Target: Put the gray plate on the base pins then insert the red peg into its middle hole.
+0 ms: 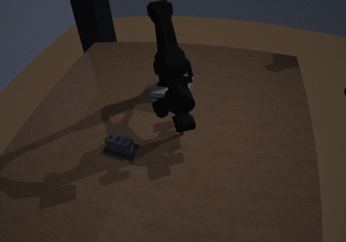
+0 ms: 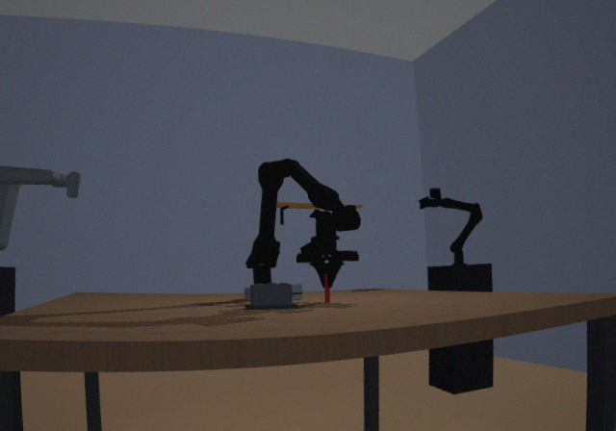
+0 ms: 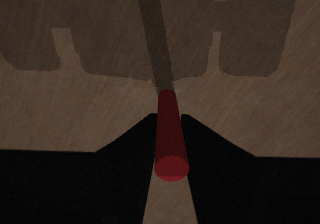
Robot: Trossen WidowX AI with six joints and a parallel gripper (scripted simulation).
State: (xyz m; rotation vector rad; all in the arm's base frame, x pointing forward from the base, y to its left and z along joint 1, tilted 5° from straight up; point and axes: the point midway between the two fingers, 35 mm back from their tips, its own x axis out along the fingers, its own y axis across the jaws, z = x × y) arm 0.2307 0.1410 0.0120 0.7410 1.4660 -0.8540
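My gripper tip is 13 cm short of the gray plate and 19 cm to the left of it. Also, from my gripper tip: red peg: right at my gripper tip; then dark base: 13 cm ahead, 19 cm to the right, 3 cm below.
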